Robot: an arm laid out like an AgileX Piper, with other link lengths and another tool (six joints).
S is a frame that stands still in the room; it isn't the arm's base.
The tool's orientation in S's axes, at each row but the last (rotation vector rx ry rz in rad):
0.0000, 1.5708, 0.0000
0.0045, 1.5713, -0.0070
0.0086, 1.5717, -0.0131
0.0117, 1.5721, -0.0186
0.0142, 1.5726, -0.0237
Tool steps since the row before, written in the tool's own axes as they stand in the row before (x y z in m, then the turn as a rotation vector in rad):
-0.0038, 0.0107, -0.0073, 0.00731, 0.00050, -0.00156
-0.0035, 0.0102, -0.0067, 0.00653, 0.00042, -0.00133
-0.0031, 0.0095, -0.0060, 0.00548, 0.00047, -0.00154
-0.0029, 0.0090, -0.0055, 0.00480, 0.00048, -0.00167
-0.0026, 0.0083, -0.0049, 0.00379, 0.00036, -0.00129
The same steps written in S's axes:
-0.0073, 0.0107, 0.0038, -0.00156, 0.00050, -0.00731
-0.0066, 0.0103, 0.0035, -0.00133, 0.00042, -0.00653
-0.0059, 0.0096, 0.0031, -0.00154, 0.00048, -0.00548
-0.0053, 0.0091, 0.0029, -0.00167, 0.00049, -0.00480
-0.0047, 0.0084, 0.0026, -0.00129, 0.00037, -0.00379

